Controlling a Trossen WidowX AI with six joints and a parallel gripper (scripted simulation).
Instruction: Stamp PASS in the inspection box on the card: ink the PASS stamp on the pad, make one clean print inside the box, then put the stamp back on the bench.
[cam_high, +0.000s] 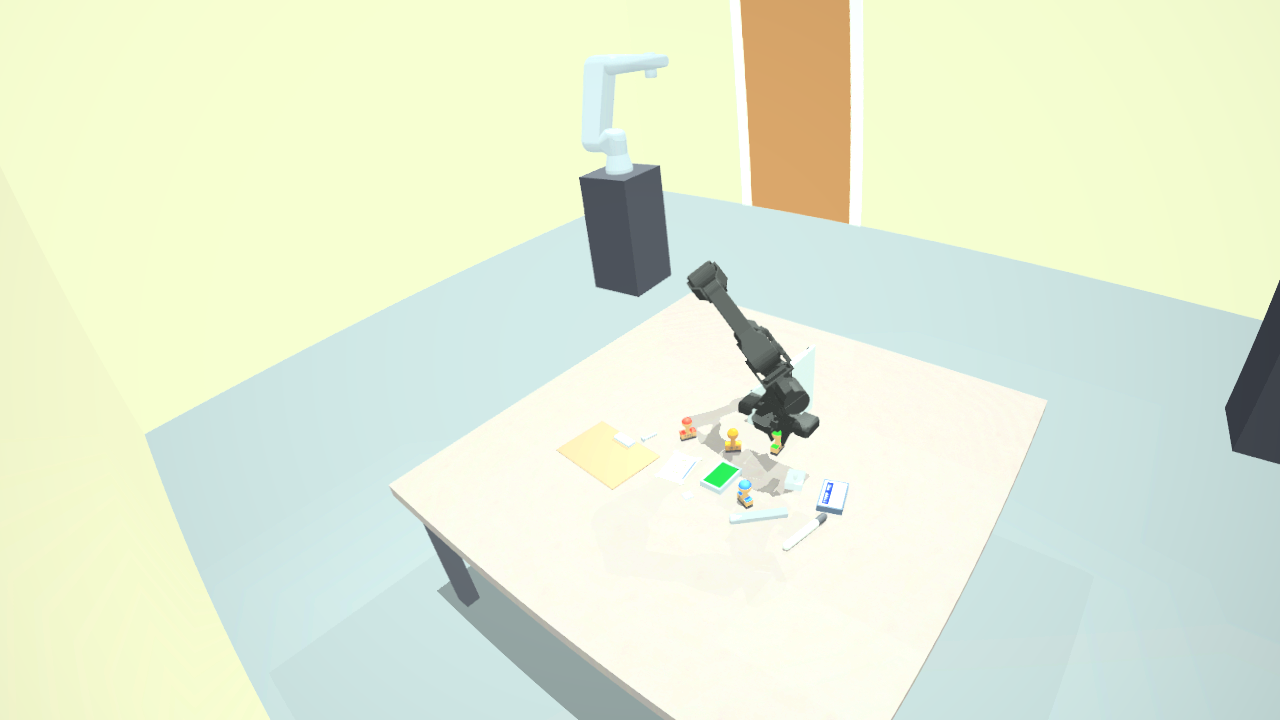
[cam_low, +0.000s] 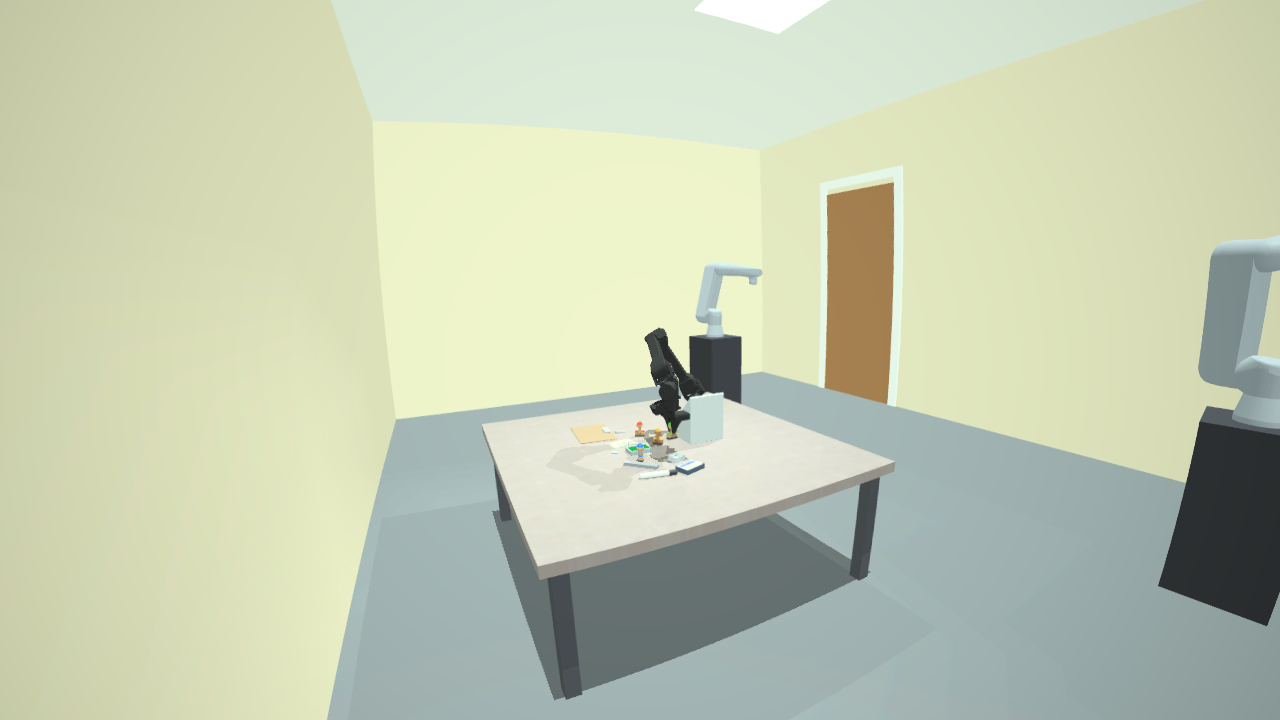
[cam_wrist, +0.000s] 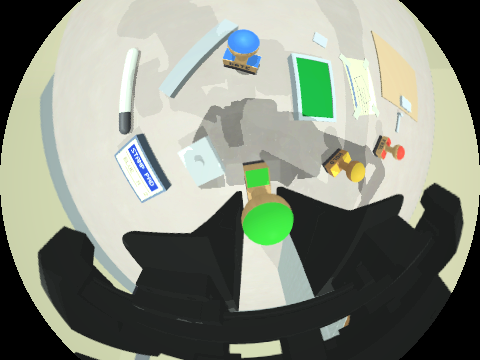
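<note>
Now: the green ink pad 90 mm ahead of my gripper tip, 100 mm to the right of it and 80 mm below it. Also, from my gripper tip: orange-knobbed stamp (20 mm behind, 130 mm to the right, 70 mm below); green-knobbed stamp (right at my gripper tip); blue-knobbed stamp (130 mm ahead, 10 mm to the right, 70 mm below).
</note>
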